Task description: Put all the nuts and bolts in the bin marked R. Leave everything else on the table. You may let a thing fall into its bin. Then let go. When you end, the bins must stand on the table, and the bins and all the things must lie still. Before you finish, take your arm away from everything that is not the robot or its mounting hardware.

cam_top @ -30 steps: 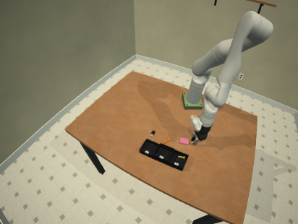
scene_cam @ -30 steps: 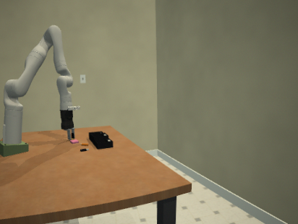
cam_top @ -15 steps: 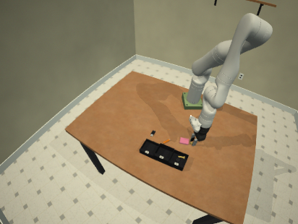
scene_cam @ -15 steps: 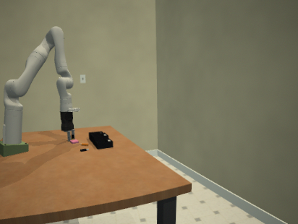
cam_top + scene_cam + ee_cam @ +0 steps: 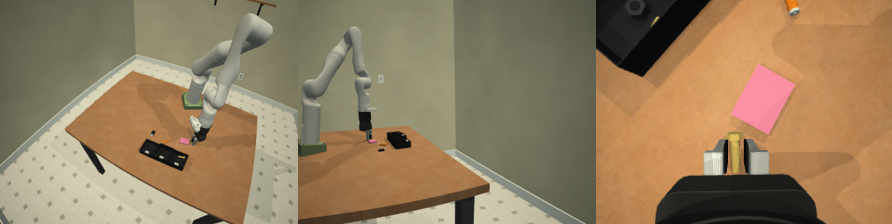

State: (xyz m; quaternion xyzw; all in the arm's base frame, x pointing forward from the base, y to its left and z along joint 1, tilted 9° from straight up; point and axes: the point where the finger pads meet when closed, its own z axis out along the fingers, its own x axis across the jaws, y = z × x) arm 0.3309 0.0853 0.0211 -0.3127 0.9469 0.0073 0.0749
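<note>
Right now my hand is 1 cm short of the pink eraser, 5 cm to the left of it and 1 cm above it. From my hand the other things lie so: dark hex nut (15 cm ahead, 5 cm to the right, 1 cm below); then orange marker (5 cm ahead, 15 cm to the right, 1 cm below); then black bin tray (14 cm ahead, 13 cm to the right, 1 cm above).
</note>
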